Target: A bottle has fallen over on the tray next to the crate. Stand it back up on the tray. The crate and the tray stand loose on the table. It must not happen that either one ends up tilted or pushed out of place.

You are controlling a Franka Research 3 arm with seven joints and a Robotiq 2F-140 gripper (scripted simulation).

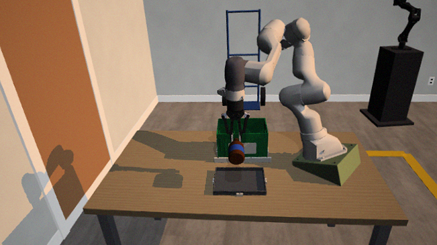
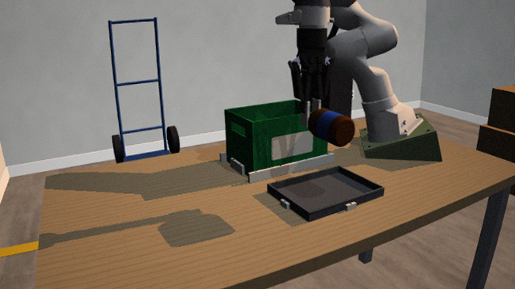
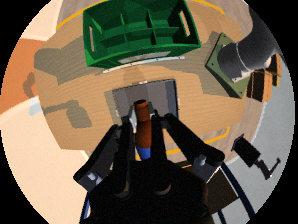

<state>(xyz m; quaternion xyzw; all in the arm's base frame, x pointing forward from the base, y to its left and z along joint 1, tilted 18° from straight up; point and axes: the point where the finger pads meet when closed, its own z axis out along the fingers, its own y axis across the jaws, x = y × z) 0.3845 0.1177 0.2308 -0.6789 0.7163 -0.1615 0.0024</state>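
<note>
My gripper is now 50 mm to the right of the bottle and 20 mm above it. Round my hand: green crate: 220 mm to the right, 130 mm below, 50 mm behind; tray: 200 mm below, 60 mm to the left, 10 mm behind.
</note>
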